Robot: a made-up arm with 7 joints.
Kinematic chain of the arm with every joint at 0, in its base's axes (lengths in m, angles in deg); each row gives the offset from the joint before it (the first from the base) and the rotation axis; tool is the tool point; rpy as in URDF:
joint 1: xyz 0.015 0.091 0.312 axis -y
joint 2: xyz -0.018 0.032 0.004 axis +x
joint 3: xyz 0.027 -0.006 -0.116 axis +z
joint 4: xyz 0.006 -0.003 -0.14 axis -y
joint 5: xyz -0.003 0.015 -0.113 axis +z
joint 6: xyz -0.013 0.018 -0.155 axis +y
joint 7: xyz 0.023 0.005 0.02 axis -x
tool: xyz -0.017 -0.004 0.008 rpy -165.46 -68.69 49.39
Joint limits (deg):
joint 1: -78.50..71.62
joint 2: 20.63..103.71
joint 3: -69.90..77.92
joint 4: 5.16..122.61
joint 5: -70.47..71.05
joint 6: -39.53..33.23
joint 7: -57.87..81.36
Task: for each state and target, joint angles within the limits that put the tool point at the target. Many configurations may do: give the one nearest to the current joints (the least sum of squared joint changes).
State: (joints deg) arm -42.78 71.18 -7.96 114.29 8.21 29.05 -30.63
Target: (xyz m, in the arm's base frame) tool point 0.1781 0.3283 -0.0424
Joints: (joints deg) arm -11.96 41.56 -19.71 62.33 11.54 33.23 -35.53
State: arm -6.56 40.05 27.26 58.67 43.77 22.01 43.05
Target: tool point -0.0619 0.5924 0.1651
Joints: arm -40.46 62.58 44.41 19.75 44.81 27.27 45.99
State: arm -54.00 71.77 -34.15 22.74 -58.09 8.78 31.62
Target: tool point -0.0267 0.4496 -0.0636
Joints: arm -18.23 44.88 -35.63 10.30 -56.75 33.23 34.37
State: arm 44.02 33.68 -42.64 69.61 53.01 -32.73 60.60
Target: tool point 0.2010 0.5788 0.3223
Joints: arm 55.91 78.51 -32.35 36.04 49.11 -39.53 63.85
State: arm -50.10 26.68 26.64 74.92 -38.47 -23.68 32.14
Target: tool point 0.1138 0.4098 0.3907
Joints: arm -25.82 61.81 68.95 103.65 -41.91 -24.45 33.98
